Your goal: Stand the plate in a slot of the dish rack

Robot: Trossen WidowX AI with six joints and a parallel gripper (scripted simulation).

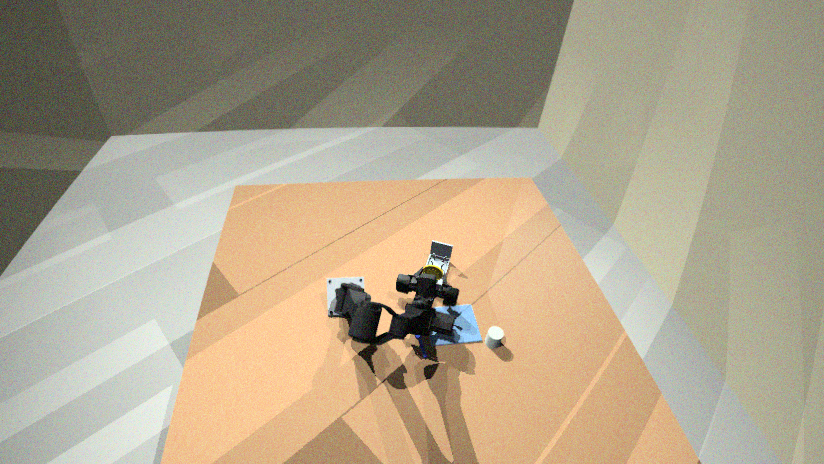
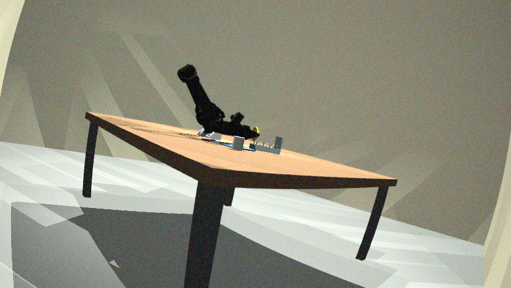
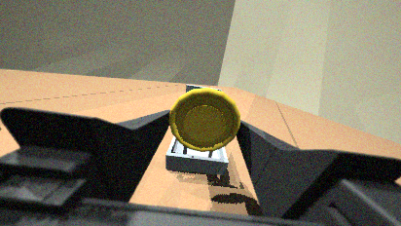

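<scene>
The grey dish rack lies 5 cm to the left of my gripper tip, 5 cm below it and 3 cm ahead of it. Also, from my gripper tip: blue spoon: 20 cm to the right, 10 cm behind, 6 cm below; light blue mat: 16 cm to the right, 7 cm below, 1 cm ahead; yellow plate: 1 cm to the right.
</scene>
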